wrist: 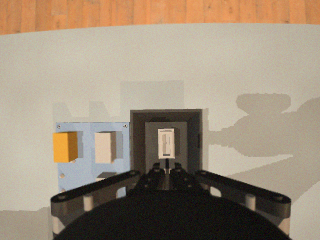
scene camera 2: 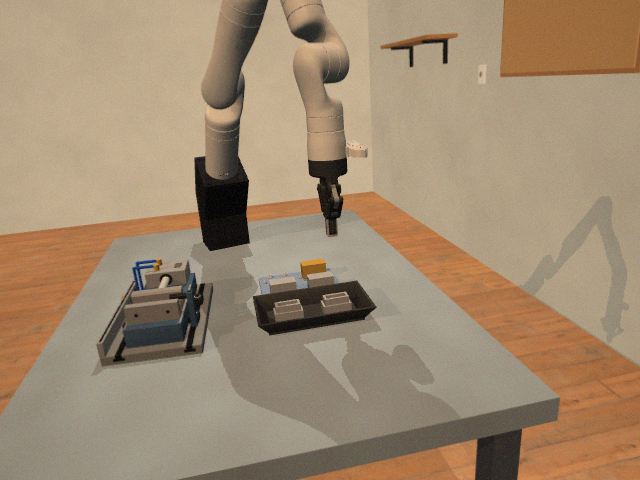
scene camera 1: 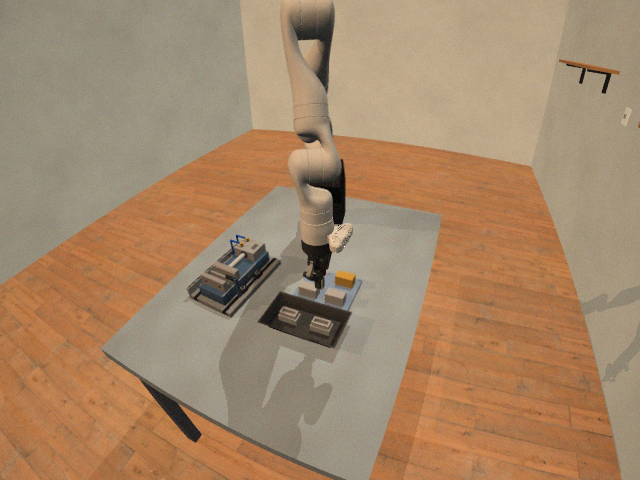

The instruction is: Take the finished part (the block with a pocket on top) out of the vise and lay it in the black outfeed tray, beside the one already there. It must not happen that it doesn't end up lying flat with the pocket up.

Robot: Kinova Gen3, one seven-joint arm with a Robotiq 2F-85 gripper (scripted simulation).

Note:
In view: the gripper (scene camera 2: 332, 235) and an orange block (wrist: 65, 148).
The gripper also shows in the wrist view (wrist: 167, 167) and in scene camera 1 (scene camera 1: 319, 287).

